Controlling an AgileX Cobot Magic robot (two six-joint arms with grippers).
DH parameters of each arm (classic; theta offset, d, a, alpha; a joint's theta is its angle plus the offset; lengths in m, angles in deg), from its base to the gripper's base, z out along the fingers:
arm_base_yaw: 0 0.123 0 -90
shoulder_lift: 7.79 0 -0.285 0
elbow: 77.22 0 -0.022 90
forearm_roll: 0 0.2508 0 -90
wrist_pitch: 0 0 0.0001 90
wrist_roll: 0 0.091 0 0
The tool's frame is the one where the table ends.
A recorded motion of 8 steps. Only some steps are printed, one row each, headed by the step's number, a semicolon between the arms.
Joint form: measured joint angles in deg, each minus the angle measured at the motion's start. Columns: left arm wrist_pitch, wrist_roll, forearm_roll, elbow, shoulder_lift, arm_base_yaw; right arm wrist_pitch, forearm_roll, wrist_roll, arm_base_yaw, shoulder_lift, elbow.
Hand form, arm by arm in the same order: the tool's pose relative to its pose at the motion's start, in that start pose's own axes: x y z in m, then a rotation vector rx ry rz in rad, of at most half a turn. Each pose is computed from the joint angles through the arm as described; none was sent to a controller.
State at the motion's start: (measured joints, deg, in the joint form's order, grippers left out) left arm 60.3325 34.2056 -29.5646 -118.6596 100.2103 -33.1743; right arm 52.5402 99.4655 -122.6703 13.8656 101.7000 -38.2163
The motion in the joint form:
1: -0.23 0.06 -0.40 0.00 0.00 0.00; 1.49 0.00 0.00 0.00 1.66 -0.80
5: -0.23 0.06 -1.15 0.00 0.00 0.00; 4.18 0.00 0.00 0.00 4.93 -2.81
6: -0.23 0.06 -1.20 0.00 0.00 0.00; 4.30 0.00 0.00 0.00 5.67 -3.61
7: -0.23 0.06 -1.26 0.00 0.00 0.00; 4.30 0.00 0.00 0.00 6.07 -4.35
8: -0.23 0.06 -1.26 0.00 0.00 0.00; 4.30 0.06 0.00 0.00 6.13 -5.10
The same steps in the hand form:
1: -0.0006 -0.0002 0.0000 0.0028 -0.0067 -0.0024; 0.0012 -0.0029 0.0043 -0.0246 -0.0053 0.0119
5: -0.0012 -0.0011 0.0000 0.0121 -0.0131 -0.0089; 0.0023 -0.0098 0.0128 -0.0677 -0.0183 0.0298
6: -0.0012 -0.0012 0.0000 0.0128 -0.0135 -0.0094; 0.0014 -0.0128 0.0150 -0.0693 -0.0201 0.0289
7: -0.0013 -0.0012 0.0000 0.0135 -0.0141 -0.0099; -0.0005 -0.0151 0.0163 -0.0683 -0.0234 0.0242
8: -0.0013 -0.0012 0.0000 0.0135 -0.0141 -0.0099; -0.0040 -0.0168 0.0167 -0.0657 -0.0310 0.0151

